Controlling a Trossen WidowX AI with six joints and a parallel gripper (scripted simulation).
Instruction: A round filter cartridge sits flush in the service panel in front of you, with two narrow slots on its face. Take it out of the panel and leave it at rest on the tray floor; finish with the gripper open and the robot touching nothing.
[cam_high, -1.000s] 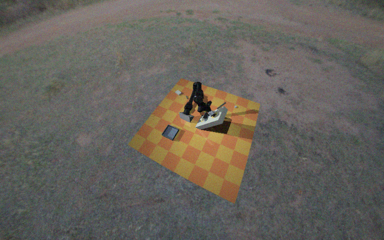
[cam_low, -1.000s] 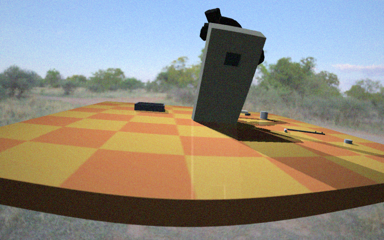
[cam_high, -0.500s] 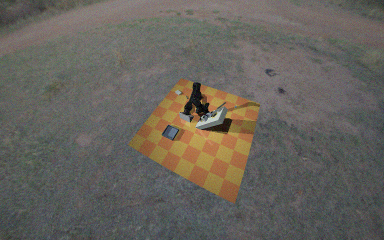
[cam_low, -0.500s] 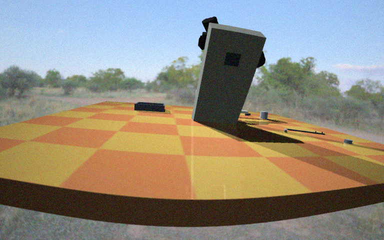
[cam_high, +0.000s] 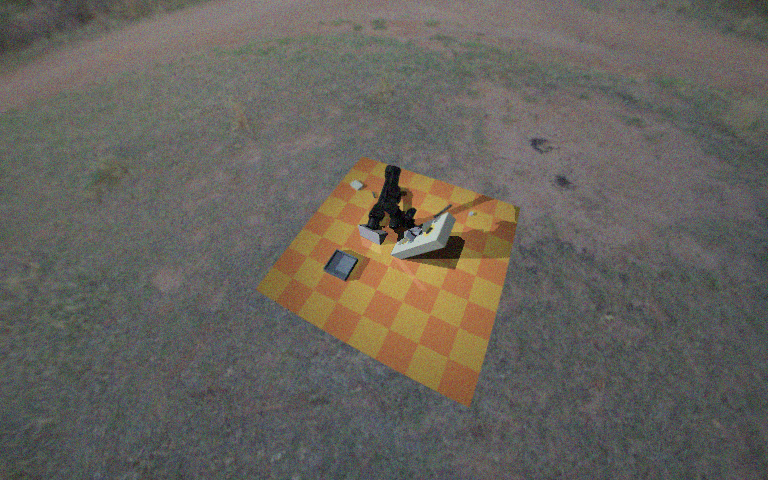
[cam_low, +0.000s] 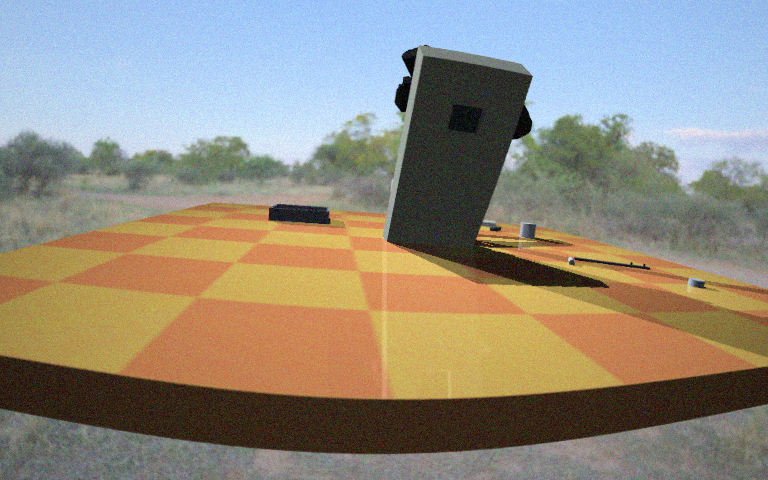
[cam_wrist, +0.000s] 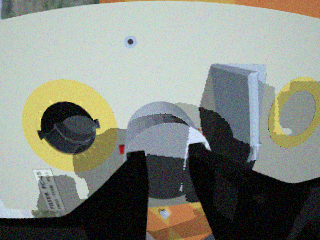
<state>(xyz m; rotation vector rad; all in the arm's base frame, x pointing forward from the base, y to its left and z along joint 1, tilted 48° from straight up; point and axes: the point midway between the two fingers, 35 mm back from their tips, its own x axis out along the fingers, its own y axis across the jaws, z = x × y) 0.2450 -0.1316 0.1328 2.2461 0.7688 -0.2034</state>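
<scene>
The round filter cartridge lies 10 mm ahead of my gripper tip and 10 mm below it. From my gripper tip the other things lie so: pale box 600 mm behind, 300 mm to the left, 230 mm below; grey service panel 50 mm ahead, 10 mm to the left, 50 mm below; tray 320 mm behind, 300 mm to the right, 220 mm below.
</scene>
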